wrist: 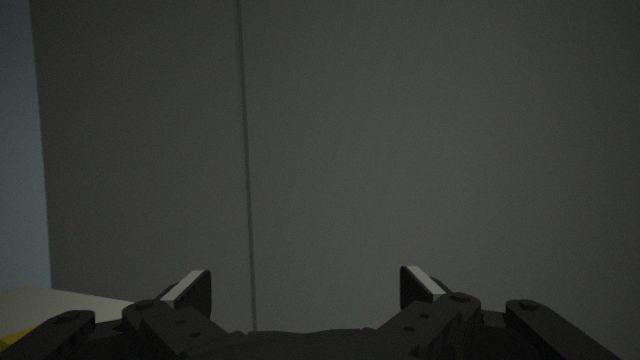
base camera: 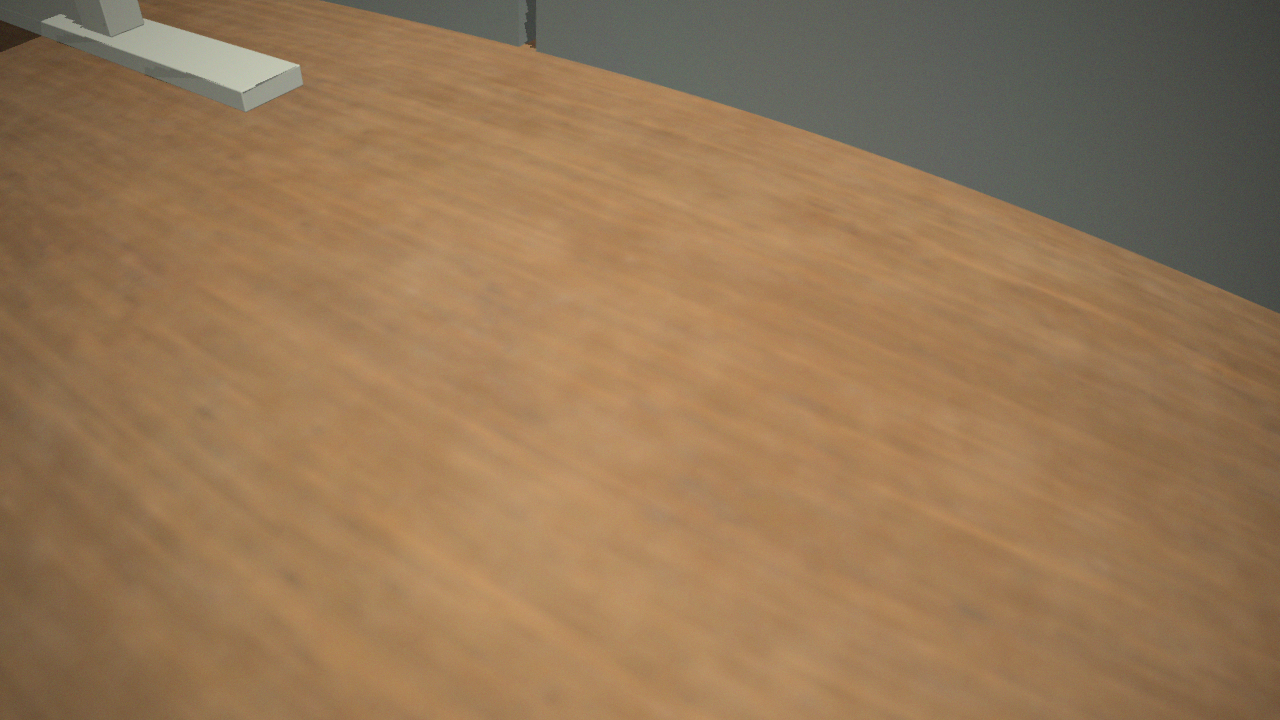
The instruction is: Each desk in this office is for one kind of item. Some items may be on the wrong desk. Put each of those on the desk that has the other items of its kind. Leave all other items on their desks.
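Places are measured from the arm's base along level axes (x up, y ahead, z left), in metres.
Where they show: gripper, fingertip midpoint: (wrist: 306,289).
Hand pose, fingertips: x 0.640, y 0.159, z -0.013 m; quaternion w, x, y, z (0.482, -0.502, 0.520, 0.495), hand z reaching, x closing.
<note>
After its pixels a point has its place.
My gripper (wrist: 306,289) @(z -0.013, x 0.640, y 0.159 m) is open in the wrist view, its two fingers wide apart with no item between them. It faces a dark grey panel. Part of a pale desk top (wrist: 75,302) @(z 0.656, x 0.323, y 1.089 m) shows at the lower left of the wrist view, partly behind the left finger. A yellow item (wrist: 17,336) @(z 0.580, x 0.368, y 0.781 m) shows in part at the lower left edge; what it is I cannot tell.
In the base camera view, a white desk foot (base camera: 179,55) @(z 0.526, x -0.371, y 0.902 m) stands on the wooden floor (base camera: 626,402) @(z -0.013, x -0.397, y 0.433 m) at the upper left. A grey panel (base camera: 895,80) @(z -0.251, x -0.315, y 0.794 m) runs along the floor's far edge. A blue wall (wrist: 17,150) @(z 0.990, x 0.804, y 1.370 m) shows at the left in the wrist view.
</note>
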